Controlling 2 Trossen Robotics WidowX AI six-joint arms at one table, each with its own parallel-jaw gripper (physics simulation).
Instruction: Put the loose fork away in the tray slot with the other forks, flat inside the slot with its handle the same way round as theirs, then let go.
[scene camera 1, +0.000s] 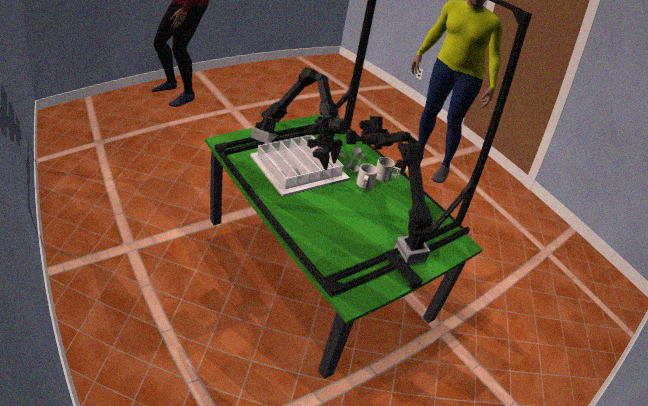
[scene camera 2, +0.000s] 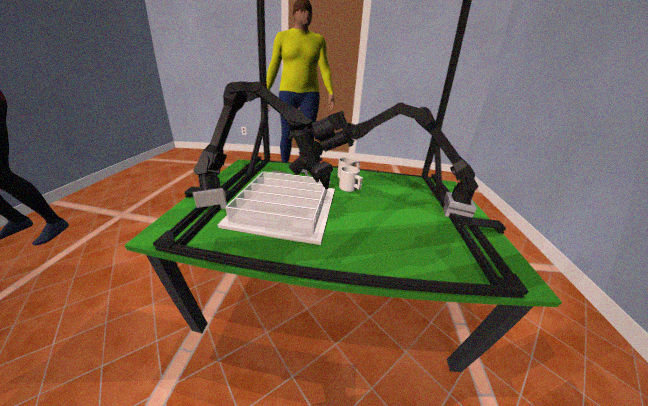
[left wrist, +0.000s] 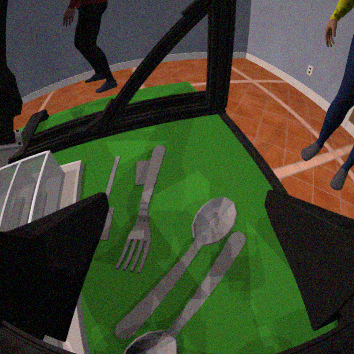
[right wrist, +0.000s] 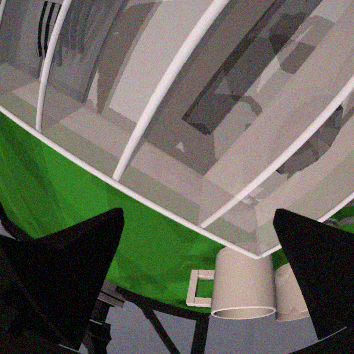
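The loose fork (left wrist: 153, 172) lies flat on the green table in the left wrist view, tines toward the bottom of the picture, handle pointing up. My left gripper (left wrist: 188, 199) is open and empty, with the fork and two spoons seen below and between its fingers. The clear-walled tray (scene camera 1: 283, 191) (scene camera 2: 326, 220) (right wrist: 160, 204) has several long slots. My right gripper (scene camera 1: 330, 162) (right wrist: 201, 217) is open and empty above the tray's end near the mugs. Dark and grey shapes show blurred in the slots; I cannot tell which slot holds the forks.
One spoon (left wrist: 215, 220) and a second spoon (left wrist: 202, 295) lie right of the fork. A thin grey piece (left wrist: 114, 175) lies left of it. Two white mugs (scene camera 1: 366, 178) (scene camera 1: 385, 170) stand beside the tray. The two arms' wrists are close together in scene camera 2.
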